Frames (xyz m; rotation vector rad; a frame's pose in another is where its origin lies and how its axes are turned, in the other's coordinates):
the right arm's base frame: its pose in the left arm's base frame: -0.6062 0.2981 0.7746 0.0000 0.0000 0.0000
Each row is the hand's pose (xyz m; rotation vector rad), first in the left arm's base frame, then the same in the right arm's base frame.
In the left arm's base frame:
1: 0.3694 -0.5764 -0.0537 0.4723 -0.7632 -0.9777
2: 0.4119 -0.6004 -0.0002 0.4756 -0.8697 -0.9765
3: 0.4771 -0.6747 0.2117 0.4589 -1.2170 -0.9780
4: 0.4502 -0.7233 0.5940 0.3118 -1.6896 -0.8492
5: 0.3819 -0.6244 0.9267 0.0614 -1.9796 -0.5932
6: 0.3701 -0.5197 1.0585 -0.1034 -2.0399 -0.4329
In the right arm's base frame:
1: 0.9756 -0.8745 -0.8283 0.4723 -0.7632 -0.9777
2: 1.0181 -0.8985 -0.7748 0.4756 -0.8697 -0.9765
3: 1.0833 -0.9728 -0.5629 0.4589 -1.2170 -0.9780
4: 1.0564 -1.0214 -0.1806 0.3118 -1.6896 -0.8492
5: 0.9881 -0.9225 0.1521 0.0614 -1.9796 -0.5932
6: 0.9763 -0.8178 0.2839 -0.1034 -2.0399 -0.4329

